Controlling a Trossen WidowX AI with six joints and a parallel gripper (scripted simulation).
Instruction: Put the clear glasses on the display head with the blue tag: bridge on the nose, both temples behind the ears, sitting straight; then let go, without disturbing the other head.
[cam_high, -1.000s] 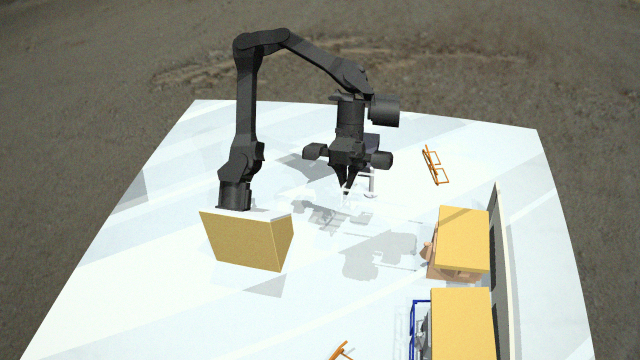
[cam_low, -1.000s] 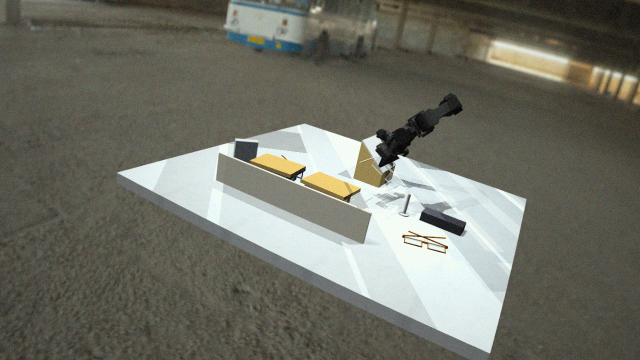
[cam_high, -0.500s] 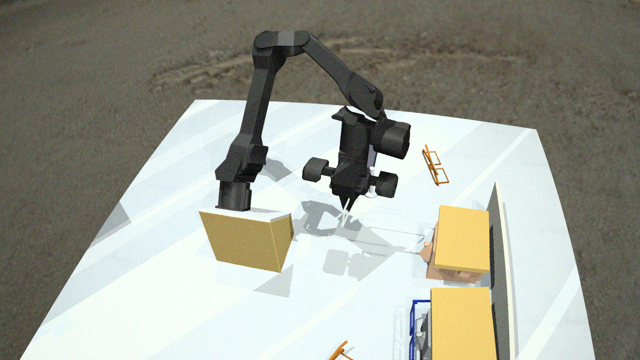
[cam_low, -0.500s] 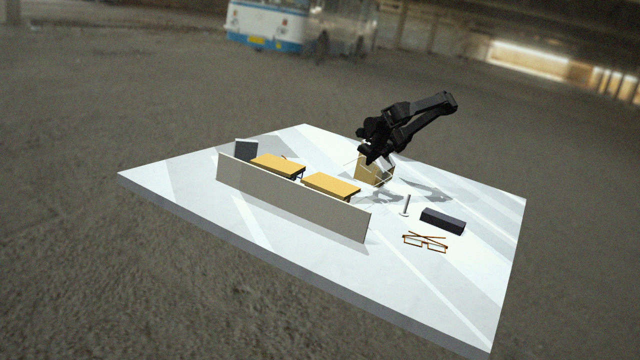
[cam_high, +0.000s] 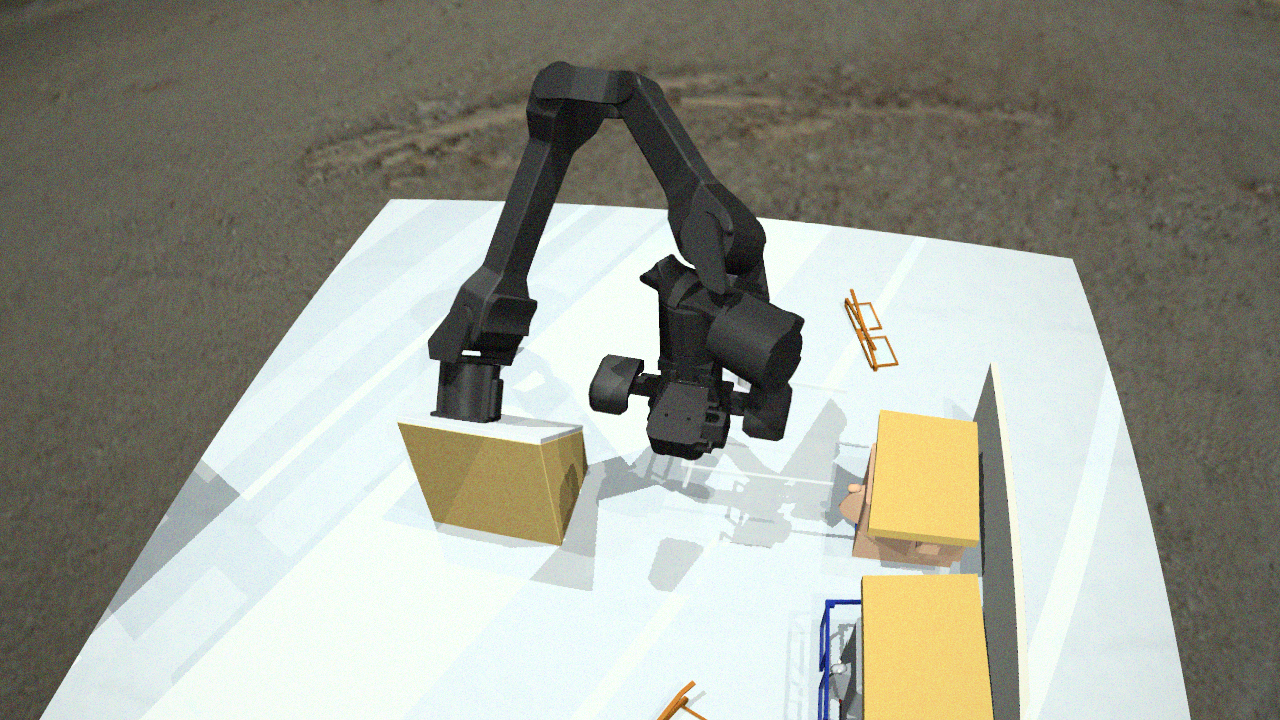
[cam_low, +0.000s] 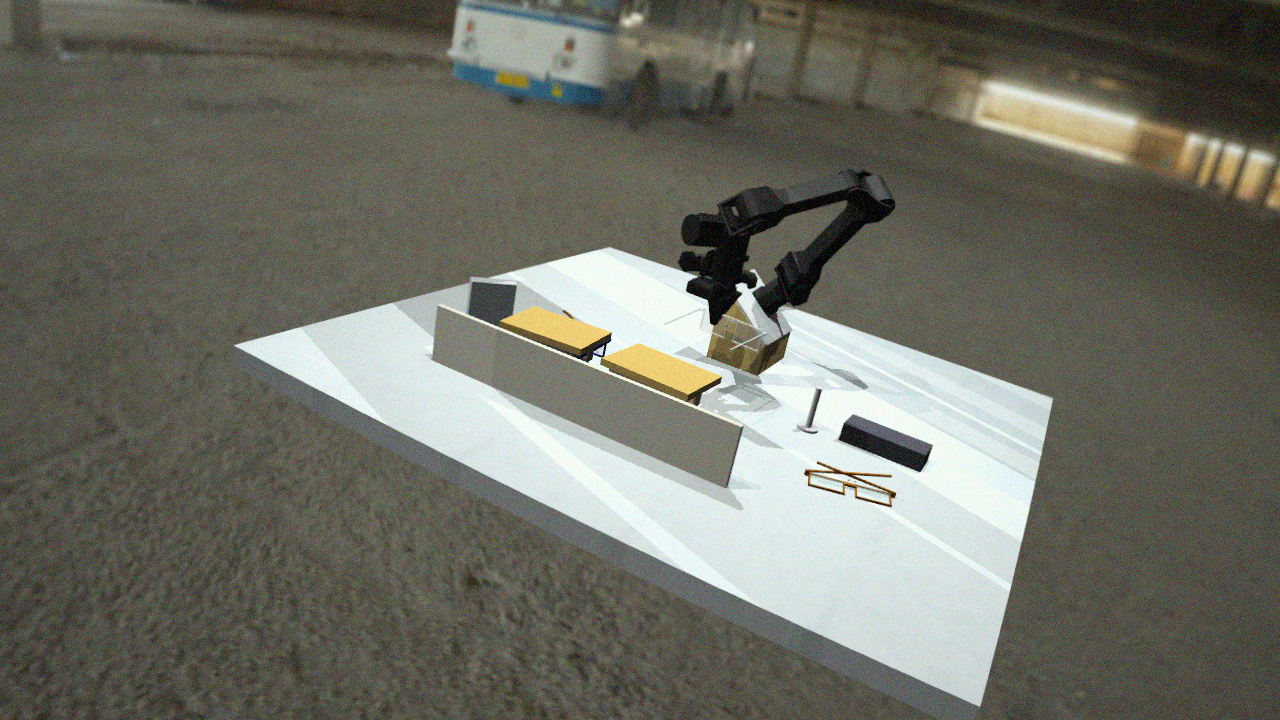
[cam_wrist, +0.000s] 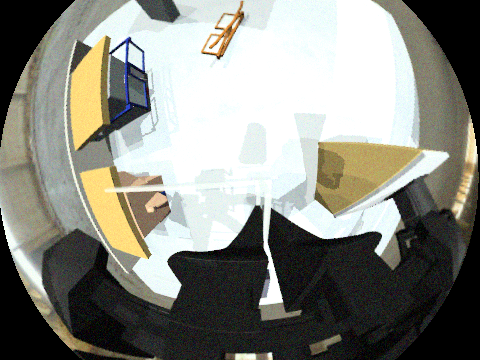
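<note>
Now: the skin-coloured display head 230 mm ahead of my gripper tip, 70 mm below it and 10 mm to the left of it. From my gripper tip the other things lie so: post 240 mm to the left, 100 mm below, 40 mm ahead; then long upright wall 350 mm ahead, 100 mm to the right, 70 mm below; then grey display head 220 mm ahead, 210 mm to the right, 70 mm below.
</note>
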